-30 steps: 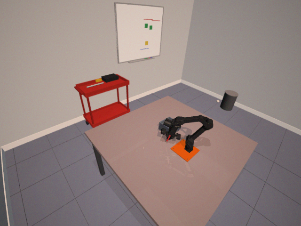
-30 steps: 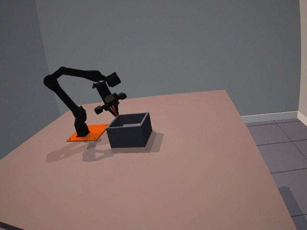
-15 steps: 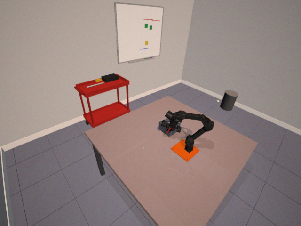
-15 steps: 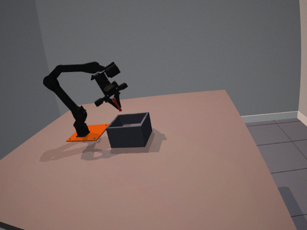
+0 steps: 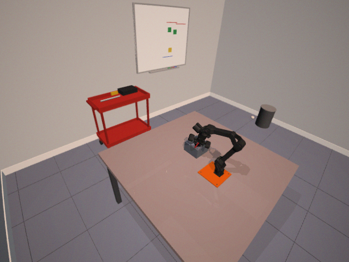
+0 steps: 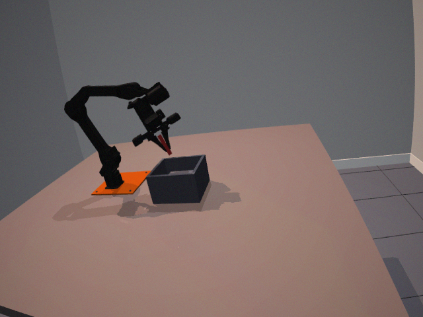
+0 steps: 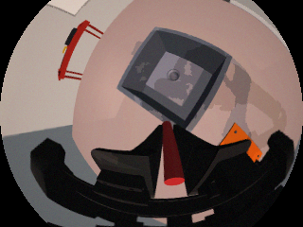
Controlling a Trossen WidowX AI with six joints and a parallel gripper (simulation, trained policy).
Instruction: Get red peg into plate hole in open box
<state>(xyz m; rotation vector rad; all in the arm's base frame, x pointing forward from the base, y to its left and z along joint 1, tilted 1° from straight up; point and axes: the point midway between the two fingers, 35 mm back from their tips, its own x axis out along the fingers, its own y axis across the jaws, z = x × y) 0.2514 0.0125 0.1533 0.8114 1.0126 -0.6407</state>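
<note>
The grey plate is 50 mm ahead of my gripper tip, 70 mm to the right of it and 80 mm below it. From my gripper tip the other things lie so: red peg 10 mm behind, 10 mm to the left, 20 mm above; dark grey box 50 mm ahead, 70 mm to the right, 100 mm below.
</note>
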